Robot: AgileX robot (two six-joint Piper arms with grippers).
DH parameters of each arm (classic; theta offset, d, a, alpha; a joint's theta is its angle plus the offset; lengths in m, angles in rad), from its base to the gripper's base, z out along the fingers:
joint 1: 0 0.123 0 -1.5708
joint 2: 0.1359 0 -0.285 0
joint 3: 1.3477 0 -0.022 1.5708
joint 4: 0 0.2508 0 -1.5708
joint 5: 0 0 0.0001 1.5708
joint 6: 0 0.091 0 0
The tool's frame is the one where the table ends.
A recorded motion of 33 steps. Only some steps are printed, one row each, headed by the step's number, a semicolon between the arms.
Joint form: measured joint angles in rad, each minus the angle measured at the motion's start. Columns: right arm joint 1, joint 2, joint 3, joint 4, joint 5, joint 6; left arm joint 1, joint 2, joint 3, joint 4, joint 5, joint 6.
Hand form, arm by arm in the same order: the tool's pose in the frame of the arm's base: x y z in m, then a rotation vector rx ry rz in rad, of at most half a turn. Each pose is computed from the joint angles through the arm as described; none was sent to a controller.
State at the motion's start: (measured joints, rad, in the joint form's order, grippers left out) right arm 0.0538 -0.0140 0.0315 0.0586 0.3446 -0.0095; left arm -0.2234 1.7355 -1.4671 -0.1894 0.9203 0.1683
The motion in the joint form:
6: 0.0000 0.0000 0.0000 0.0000 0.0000 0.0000; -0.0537 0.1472 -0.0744 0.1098 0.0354 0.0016
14: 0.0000 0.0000 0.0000 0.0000 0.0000 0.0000; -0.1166 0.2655 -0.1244 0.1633 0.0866 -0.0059
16: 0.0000 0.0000 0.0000 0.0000 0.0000 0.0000; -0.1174 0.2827 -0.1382 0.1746 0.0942 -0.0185
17: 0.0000 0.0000 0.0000 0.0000 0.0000 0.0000; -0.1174 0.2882 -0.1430 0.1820 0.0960 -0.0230
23: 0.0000 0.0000 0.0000 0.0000 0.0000 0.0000; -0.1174 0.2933 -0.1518 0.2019 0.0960 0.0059
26: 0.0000 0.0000 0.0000 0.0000 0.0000 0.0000; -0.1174 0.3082 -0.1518 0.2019 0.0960 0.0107
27: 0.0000 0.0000 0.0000 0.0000 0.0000 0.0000; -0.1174 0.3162 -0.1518 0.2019 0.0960 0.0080
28: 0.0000 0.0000 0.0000 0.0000 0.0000 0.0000; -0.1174 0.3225 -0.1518 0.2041 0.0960 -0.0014
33: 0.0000 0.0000 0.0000 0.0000 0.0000 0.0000; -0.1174 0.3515 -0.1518 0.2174 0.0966 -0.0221
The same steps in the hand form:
6: 0.0532 0.0047 0.1723 -0.0213 1.8459 0.0877; 0.3868 -0.1162 0.2532 0.5703 2.7232 -0.1292
14: 0.0532 0.0047 0.1723 -0.0213 1.8459 0.0877; 0.3947 -0.1418 0.2166 0.7056 2.8153 -0.0656
16: 0.0532 0.0047 0.1723 -0.0213 1.8459 0.0877; 0.3977 -0.1422 0.2129 0.6984 2.8279 -0.0517
17: 0.0532 0.0047 0.1723 -0.0213 1.8459 0.0877; 0.3988 -0.1420 0.2118 0.6970 2.8304 -0.0424
23: 0.0532 0.0047 0.1723 -0.0213 1.8459 0.0877; 0.4010 -0.1412 0.2119 0.7485 2.8117 -0.0117
26: 0.0532 0.0047 0.1723 -0.0213 1.8459 0.0877; 0.4022 -0.1416 0.2056 0.7592 2.8242 -0.0092
27: 0.0532 0.0047 0.1723 -0.0213 1.8459 0.0877; 0.4028 -0.1418 0.2022 0.7575 2.8329 -0.0087
28: 0.0532 0.0047 0.1723 -0.0213 1.8459 0.0877; 0.4033 -0.1418 0.1995 0.7472 2.8420 -0.0065
33: 0.0532 0.0047 0.1723 -0.0213 1.8459 0.0877; 0.4056 -0.1415 0.1871 0.7336 2.8749 0.0120

